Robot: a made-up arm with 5 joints.
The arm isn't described. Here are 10 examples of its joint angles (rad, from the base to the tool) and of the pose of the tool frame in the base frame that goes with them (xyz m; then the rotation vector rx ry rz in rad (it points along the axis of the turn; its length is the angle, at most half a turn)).
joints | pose
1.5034 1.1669 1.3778 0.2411 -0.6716 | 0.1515 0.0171 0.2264 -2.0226 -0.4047 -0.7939
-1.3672 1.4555 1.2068 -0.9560 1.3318 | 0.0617 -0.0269 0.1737 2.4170 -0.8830 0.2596
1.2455 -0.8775 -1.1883 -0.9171 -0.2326 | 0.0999 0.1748 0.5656 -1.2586 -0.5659 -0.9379
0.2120 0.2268 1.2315 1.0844 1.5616 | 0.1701 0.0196 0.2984 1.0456 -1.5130 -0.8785
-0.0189 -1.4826 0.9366 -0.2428 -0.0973 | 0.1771 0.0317 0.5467 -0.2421 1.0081 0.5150
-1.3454 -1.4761 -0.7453 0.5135 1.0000 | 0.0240 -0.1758 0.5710 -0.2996 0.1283 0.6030
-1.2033 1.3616 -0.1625 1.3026 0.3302 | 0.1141 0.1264 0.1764 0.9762 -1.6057 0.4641
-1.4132 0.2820 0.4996 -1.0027 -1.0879 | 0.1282 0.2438 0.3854 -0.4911 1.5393 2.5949
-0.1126 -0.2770 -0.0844 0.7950 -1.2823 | 0.3223 0.0306 0.5096 1.0840 1.5767 1.4986
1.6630 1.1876 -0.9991 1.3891 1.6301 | 0.1416 -0.2516 0.2769 -0.4200 -2.8002 -0.5546
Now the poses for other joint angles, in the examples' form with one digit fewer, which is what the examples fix.
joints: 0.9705 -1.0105 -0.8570 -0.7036 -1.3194
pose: 0.039 0.137 0.598 -1.366 -0.109 0.359
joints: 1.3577 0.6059 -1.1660 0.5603 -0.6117
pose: 0.213 -0.282 0.509 1.171 0.960 -0.032
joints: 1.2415 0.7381 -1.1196 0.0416 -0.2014
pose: 0.255 -0.281 0.495 0.756 1.173 -0.372
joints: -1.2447 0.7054 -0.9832 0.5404 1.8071
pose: 0.169 0.275 0.411 -2.109 0.608 -0.460
